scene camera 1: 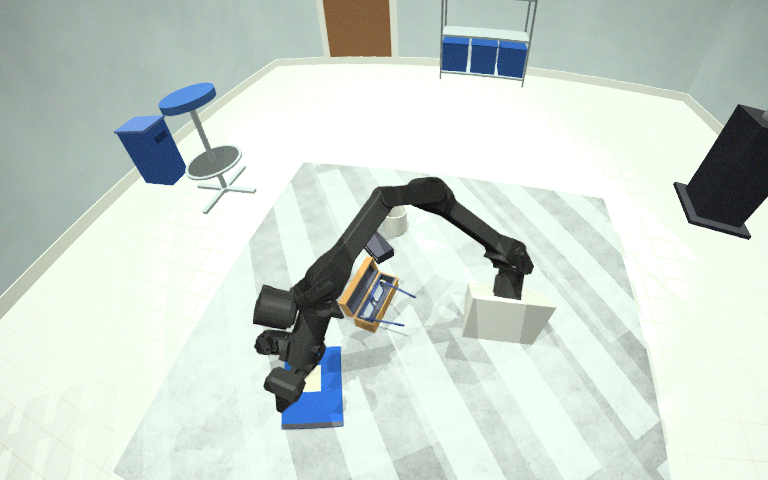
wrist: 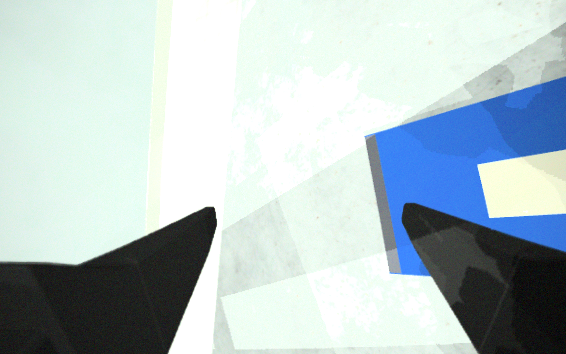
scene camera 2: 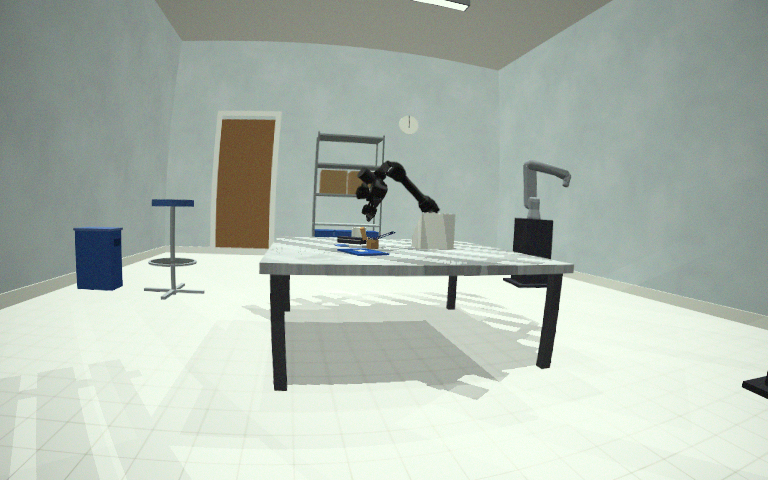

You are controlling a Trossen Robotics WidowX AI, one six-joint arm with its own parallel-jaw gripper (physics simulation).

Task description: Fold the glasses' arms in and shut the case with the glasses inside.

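Frame: origin at the arm's base, x ahead, y left, z up, level; millimetres.
Seen in the pictures: gripper, between the fingertips: (wrist: pixel 308 213) (scene camera 2: pixel 371 214); arm's base, origin of its link: (scene camera 1: pixel 508 295) (scene camera 2: pixel 433 221).
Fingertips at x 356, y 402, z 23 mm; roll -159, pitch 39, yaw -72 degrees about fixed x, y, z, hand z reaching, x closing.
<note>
Offsets run from my fingertips to a thing's top centre. "pt": to the spot under its first point.
An orange case @(pt 274 mm right, 29 mm back, 150 mm down) (scene camera 1: pixel 365 326) (scene camera 2: pixel 372 243) with a dark blue lining stands open on the table, its lid @(pt 407 mm right, 16 mm ahead, 71 mm down) (scene camera 1: pixel 367 266) raised on the left side. Blue glasses (scene camera 1: pixel 368 310) lie in the case, lenses in the base. Both glasses' arms are unfolded and stick out past its right side, the far arm (scene camera 1: pixel 401 290) and the near arm (scene camera 1: pixel 384 323). My gripper (scene camera 1: pixel 282 403) (scene camera 2: pixel 369 217) (wrist: pixel 308 213) is open and empty, high over the left part of the table, away from the case. The case and glasses do not show in the wrist view.
A blue book @(74 mm right, 30 mm ahead, 162 mm down) (scene camera 1: pixel 313 410) (scene camera 2: pixel 363 252) (wrist: pixel 435 165) with a cream label lies below the gripper. A dark box-like object @(563 mm right, 79 mm ahead, 135 mm down) (scene camera 1: pixel 380 249) (scene camera 2: pixel 351 240) and a pale mug @(pt 624 mm right, 15 mm ahead, 108 mm down) (scene camera 1: pixel 396 223) stand behind the case. My arm's base sits on a pale block (scene camera 1: pixel 504 322) (scene camera 2: pixel 434 232) at the right.
</note>
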